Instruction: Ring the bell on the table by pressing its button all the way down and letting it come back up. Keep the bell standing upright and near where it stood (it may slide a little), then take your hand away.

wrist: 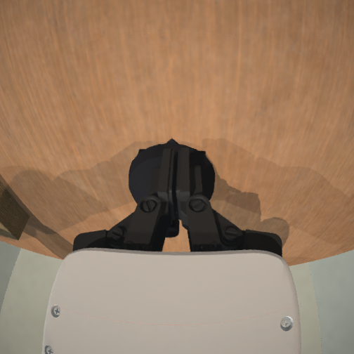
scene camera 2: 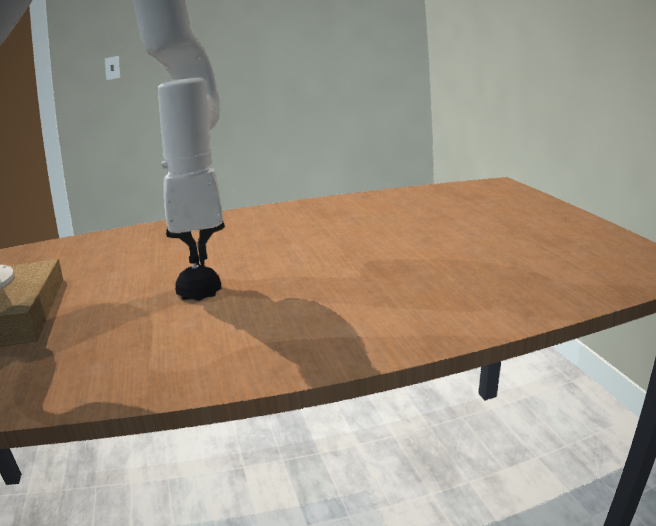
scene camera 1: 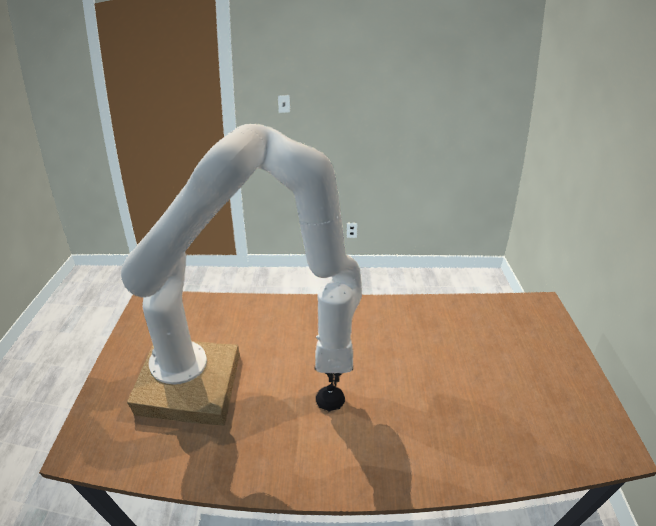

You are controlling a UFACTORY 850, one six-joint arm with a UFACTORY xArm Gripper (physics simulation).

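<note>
The bell is a black dome standing upright on the brown table. My gripper is shut and empty, pointing straight down, with its fingertips right at the top of the bell. A small bright spot of the button's stem shows at the dome's top in both scene views. The black button cap blends with the dark fingertips, so how far it is pressed cannot be told. In the wrist view the fingers cover the middle of the dome.
The arm's base stands on a wooden block at the left of the table. The table's curved front edge runs in front of the bell. Shadows of the arm fall around the bell.
</note>
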